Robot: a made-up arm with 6 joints.
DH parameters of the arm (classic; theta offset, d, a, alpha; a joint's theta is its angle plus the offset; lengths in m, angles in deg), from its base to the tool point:
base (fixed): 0 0 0.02 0
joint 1: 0 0.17 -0.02 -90
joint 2: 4.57 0 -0.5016 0
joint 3: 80.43 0.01 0.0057 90
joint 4: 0 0.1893 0.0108 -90
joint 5: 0 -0.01 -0.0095 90
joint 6: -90 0.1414 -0.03 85
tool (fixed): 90 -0.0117 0 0
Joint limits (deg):
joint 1: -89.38..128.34
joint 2: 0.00..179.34
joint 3: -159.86..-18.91
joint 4: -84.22..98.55
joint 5: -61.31..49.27
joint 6: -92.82..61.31
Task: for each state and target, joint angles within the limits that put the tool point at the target. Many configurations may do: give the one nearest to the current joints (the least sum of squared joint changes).
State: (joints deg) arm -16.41 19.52 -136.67 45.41 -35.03 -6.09
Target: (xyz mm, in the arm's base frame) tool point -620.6 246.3 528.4
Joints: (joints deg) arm -23.74 7.67 -116.78 48.29 -38.97 -5.97
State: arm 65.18 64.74 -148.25 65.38 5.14 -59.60
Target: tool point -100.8 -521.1 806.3
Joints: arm 81.48 38.03 -153.36 65.43 1.86 -59.21
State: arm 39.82 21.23 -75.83 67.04 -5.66 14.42
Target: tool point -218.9 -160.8 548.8
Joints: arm 38.18 10.52 -52.04 66.14 -1.31 13.09
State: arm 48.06 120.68 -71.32 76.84 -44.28 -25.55
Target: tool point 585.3 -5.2 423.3
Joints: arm 6.64 125.11 -87.41 74.89 -49.29 -24.13
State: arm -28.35 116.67 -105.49 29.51 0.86 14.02
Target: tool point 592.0 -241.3 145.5
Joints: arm -26.49 147.01 -91.43 28.25 6.13 12.77
